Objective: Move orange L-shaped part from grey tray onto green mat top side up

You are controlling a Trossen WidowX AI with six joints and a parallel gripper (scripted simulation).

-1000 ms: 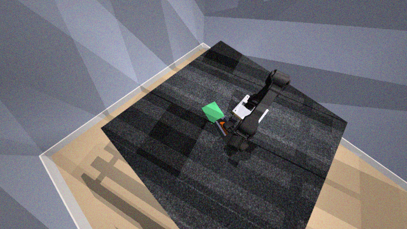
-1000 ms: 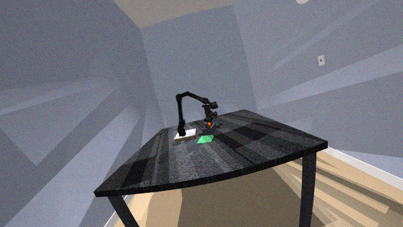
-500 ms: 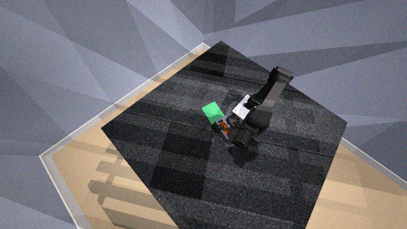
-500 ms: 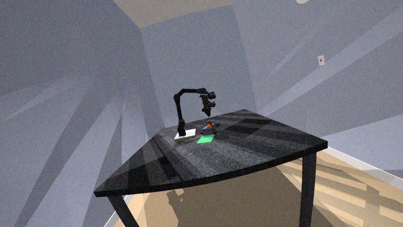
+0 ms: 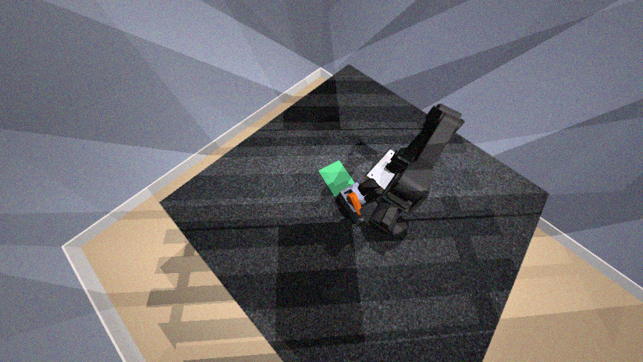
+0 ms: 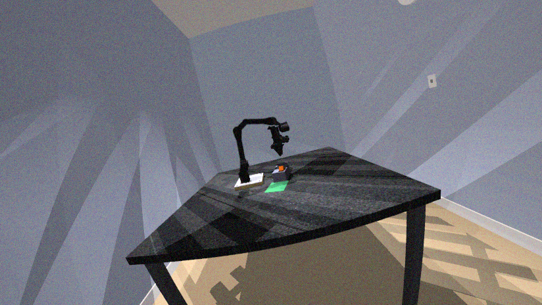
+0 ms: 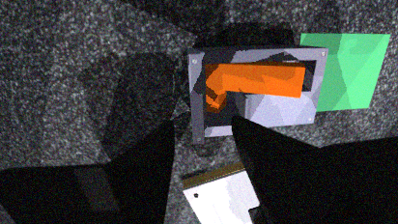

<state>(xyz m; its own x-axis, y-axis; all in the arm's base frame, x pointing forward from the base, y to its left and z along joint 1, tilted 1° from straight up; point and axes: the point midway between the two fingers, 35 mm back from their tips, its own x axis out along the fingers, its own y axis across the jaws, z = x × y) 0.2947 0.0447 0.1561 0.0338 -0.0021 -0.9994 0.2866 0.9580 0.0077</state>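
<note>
The orange L-shaped part is 20 mm behind my gripper tip, 40 mm to the right of it and 100 mm below it. From my gripper tip the other things lie so: green mat 70 mm behind, 210 mm to the right, 160 mm below.
</note>
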